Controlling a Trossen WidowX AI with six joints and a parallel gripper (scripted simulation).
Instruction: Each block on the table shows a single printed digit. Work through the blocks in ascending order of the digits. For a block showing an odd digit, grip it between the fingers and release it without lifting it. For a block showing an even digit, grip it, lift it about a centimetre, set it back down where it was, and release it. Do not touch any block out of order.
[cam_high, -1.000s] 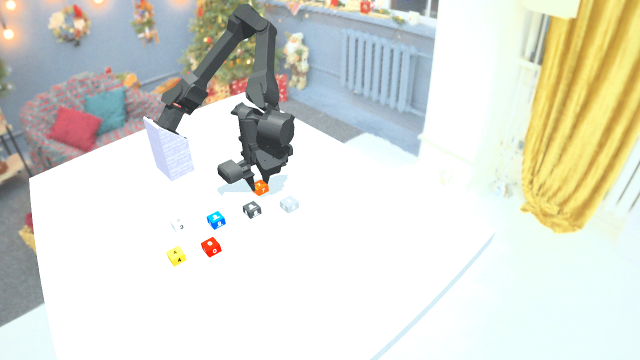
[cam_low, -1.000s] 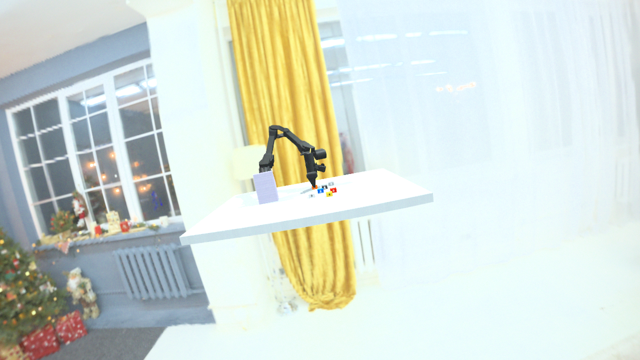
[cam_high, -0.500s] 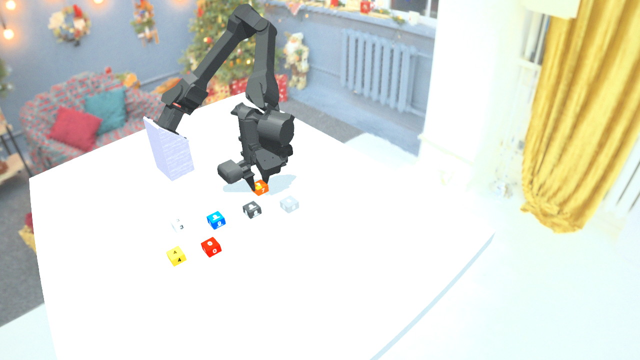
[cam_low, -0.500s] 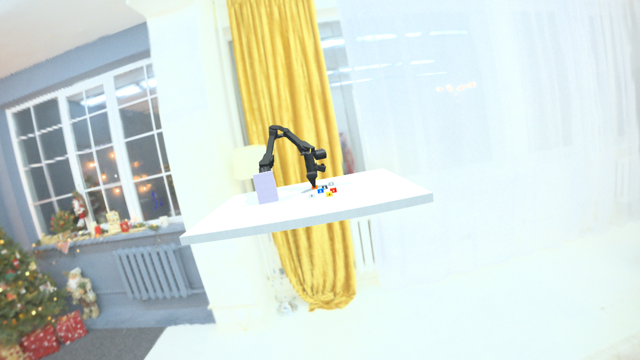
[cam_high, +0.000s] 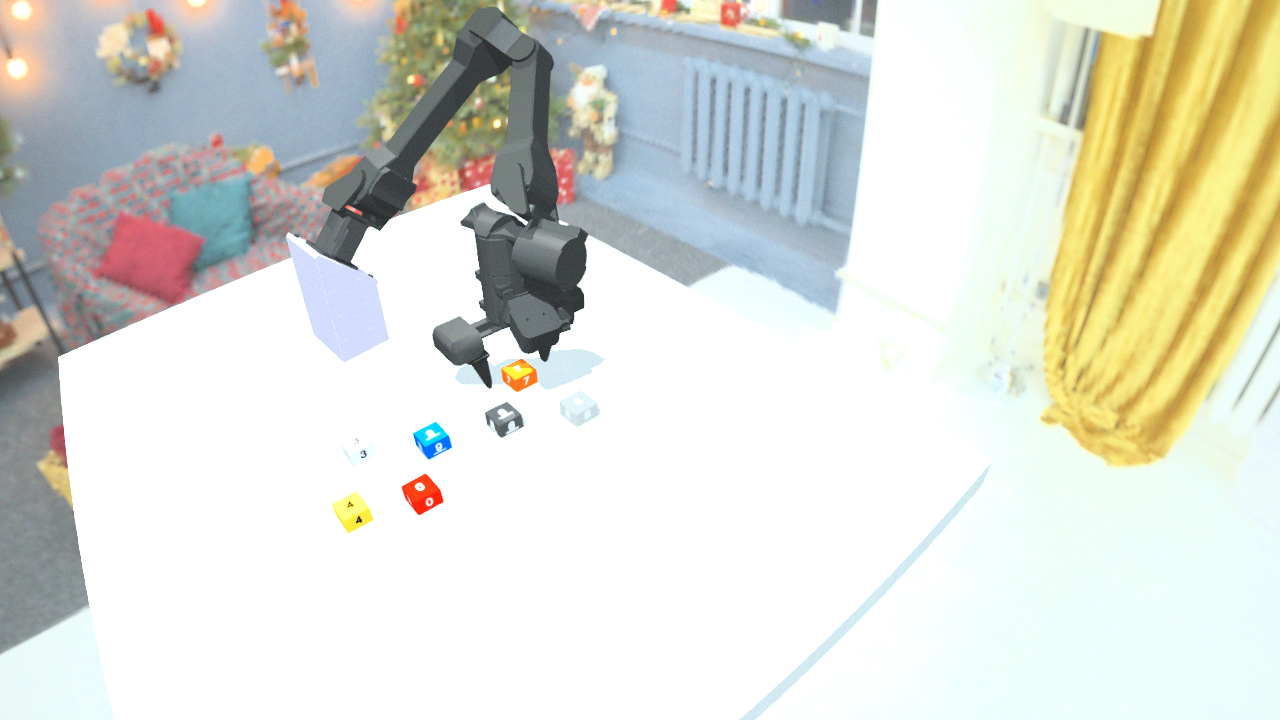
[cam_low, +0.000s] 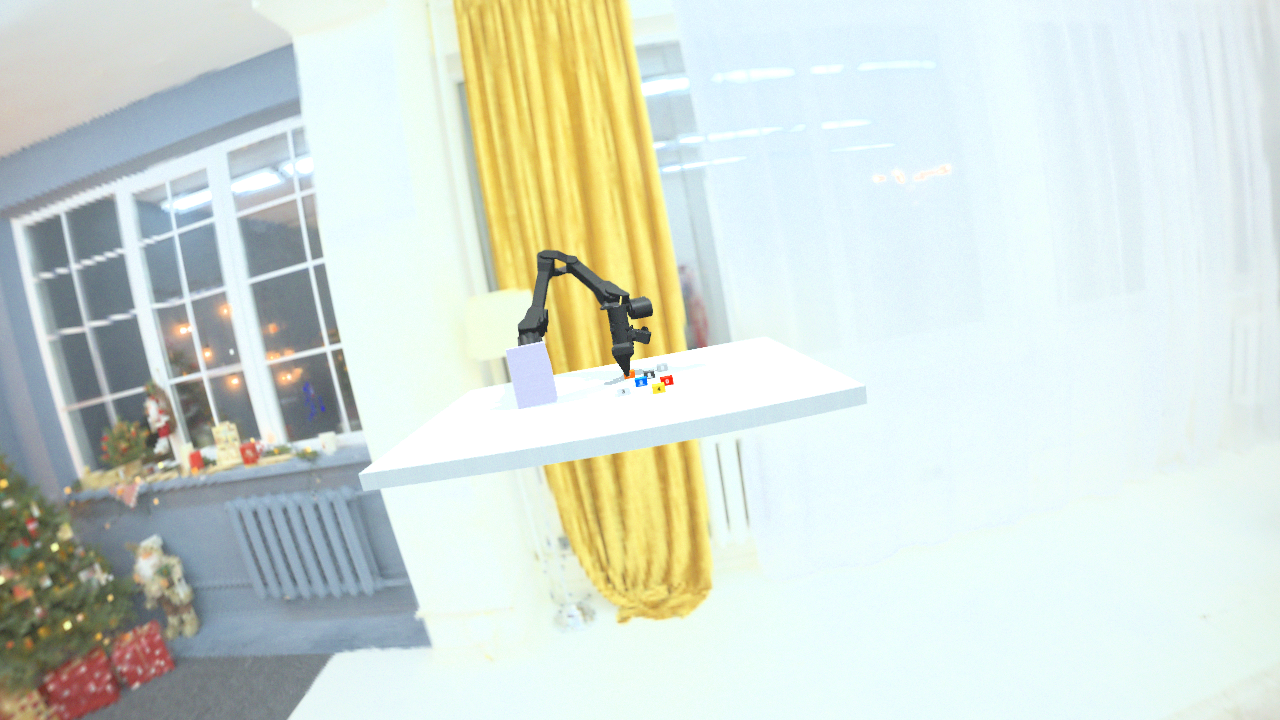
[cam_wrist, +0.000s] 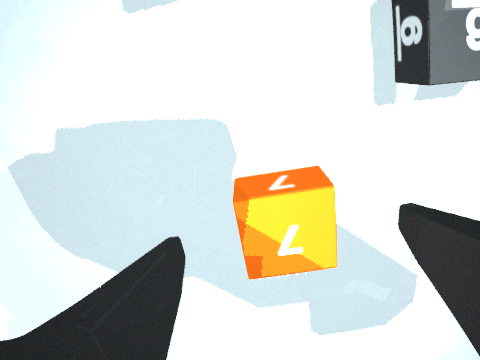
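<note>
My gripper tip is right at the orange block marked 7. Also, from my gripper tip: dark grey block marked 6: 60 mm ahead, 60 mm to the right; grey block marked 8: 110 mm ahead, 10 mm to the left; blue block: 30 mm ahead, 150 mm to the right.
</note>
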